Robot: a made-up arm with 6 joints. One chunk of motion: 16 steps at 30 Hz.
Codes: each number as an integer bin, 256 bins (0 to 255) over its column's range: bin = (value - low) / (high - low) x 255, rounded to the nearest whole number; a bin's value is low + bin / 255 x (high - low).
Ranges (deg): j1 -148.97..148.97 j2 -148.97..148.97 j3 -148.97..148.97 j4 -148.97..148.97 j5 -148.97..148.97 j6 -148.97..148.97
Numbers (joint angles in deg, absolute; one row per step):
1: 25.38 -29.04 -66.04 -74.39 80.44 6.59
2: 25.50 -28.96 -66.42 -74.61 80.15 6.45
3: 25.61 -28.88 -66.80 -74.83 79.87 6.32
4: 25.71 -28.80 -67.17 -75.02 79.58 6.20
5: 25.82 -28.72 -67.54 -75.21 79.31 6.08
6: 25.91 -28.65 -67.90 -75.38 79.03 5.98
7: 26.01 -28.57 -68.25 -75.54 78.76 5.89
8: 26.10 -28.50 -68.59 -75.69 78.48 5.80
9: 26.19 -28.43 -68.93 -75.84 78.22 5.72
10: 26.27 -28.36 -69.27 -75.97 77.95 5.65
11: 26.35 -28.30 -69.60 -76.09 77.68 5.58
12: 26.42 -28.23 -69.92 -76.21 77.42 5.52
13: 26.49 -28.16 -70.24 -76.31 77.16 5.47
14: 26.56 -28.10 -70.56 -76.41 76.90 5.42
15: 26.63 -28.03 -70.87 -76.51 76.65 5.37
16: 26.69 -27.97 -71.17 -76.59 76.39 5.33
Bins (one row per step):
1: 149 103 71 64 196 133
2: 149 103 71 64 196 133
3: 149 103 70 63 196 133
4: 150 103 70 63 196 133
5: 150 103 70 63 195 133
6: 150 103 69 63 195 133
7: 150 103 69 63 195 133
8: 150 103 69 63 195 132
9: 150 103 69 63 194 132
10: 150 103 68 62 194 132
11: 150 103 68 62 194 132
12: 150 103 68 62 194 132
13: 150 103 67 62 194 132
14: 150 103 67 62 193 132
15: 150 104 67 62 193 132
16: 150 104 67 62 193 132

